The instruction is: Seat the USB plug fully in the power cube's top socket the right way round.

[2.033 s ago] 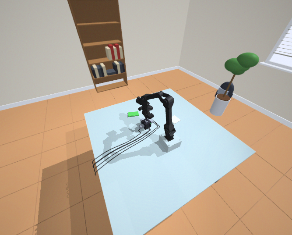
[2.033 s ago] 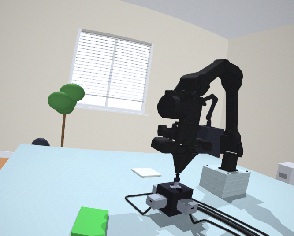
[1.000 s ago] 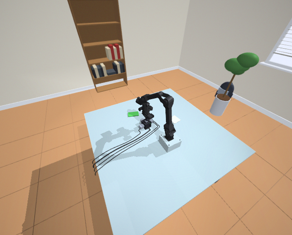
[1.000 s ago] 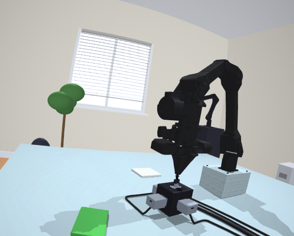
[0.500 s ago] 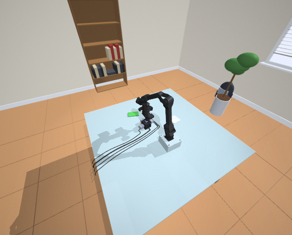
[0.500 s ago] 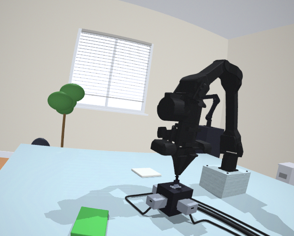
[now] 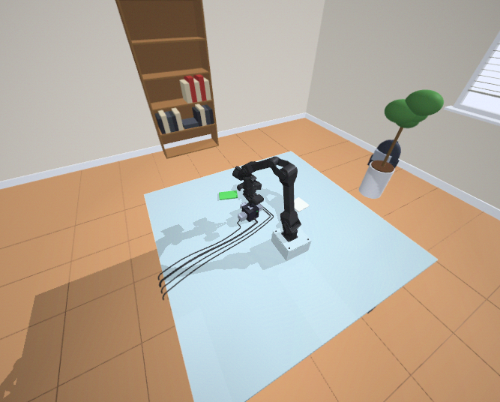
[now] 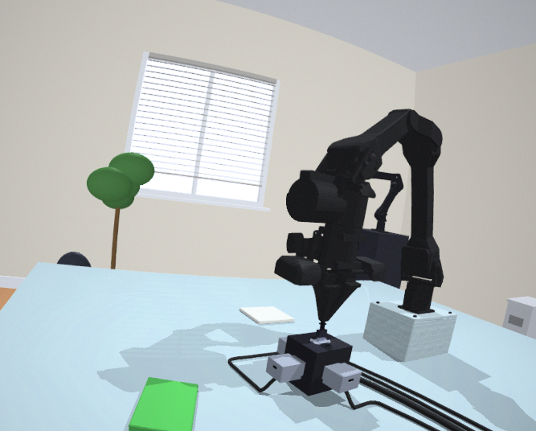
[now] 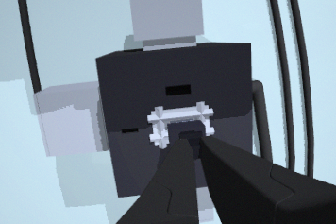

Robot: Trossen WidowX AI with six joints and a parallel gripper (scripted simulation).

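The grey USB plug lies 2 cm below my gripper tip. From my gripper tip the other things lie so: green block: 25 cm ahead, 3 cm to the left, 11 cm below; then USB socket: 4 cm below; then white flat pad: 8 cm behind, 33 cm to the right, 11 cm below.
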